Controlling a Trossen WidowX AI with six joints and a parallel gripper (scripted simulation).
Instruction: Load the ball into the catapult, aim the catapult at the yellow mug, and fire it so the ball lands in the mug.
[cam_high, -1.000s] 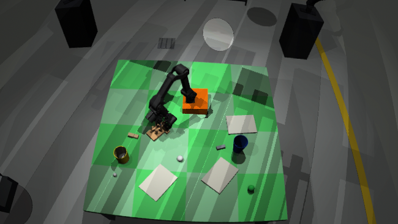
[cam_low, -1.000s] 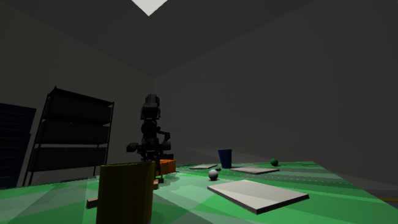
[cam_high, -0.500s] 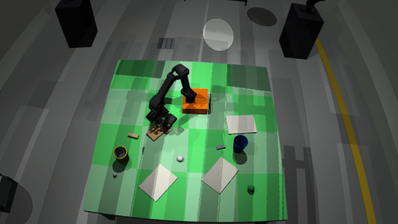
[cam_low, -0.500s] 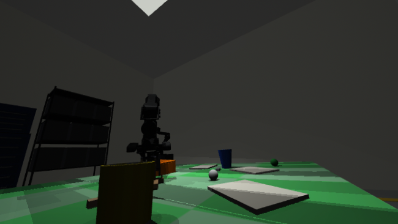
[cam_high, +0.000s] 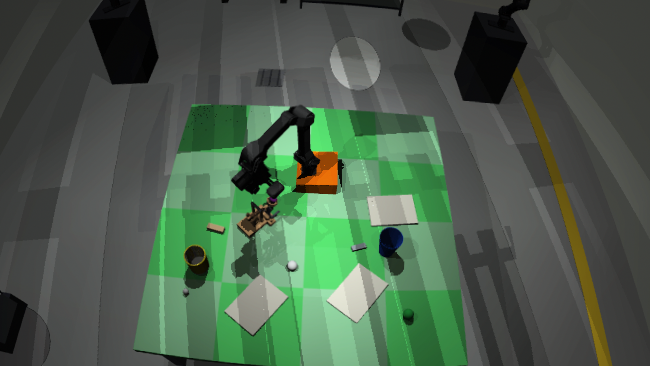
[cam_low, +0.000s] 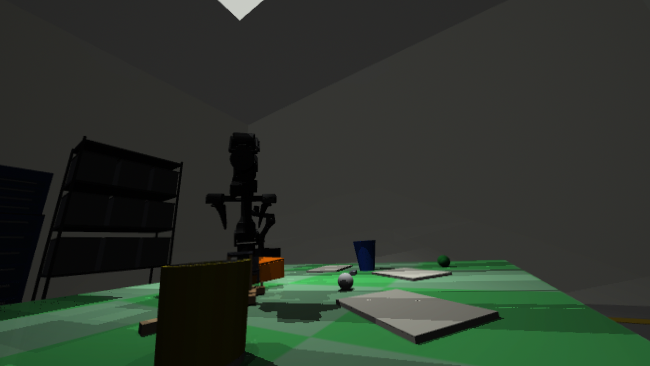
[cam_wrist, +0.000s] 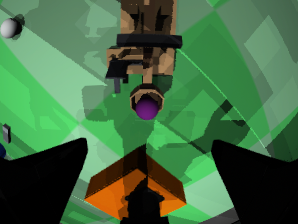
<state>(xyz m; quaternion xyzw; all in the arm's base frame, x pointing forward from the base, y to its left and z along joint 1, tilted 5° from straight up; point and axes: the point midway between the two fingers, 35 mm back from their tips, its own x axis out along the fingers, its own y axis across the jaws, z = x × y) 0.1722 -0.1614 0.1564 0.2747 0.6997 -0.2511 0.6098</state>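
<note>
My gripper tip is now 20 mm past the purple ball, 20 mm to the right of it and 110 mm above it. From my gripper tip the other things lie so: small wooden block: 100 mm ahead, 220 mm to the right, 170 mm below; wooden catapult: 40 mm ahead, 10 mm to the right, 120 mm below; yellow mug: 270 mm ahead, 270 mm to the right, 140 mm below.
</note>
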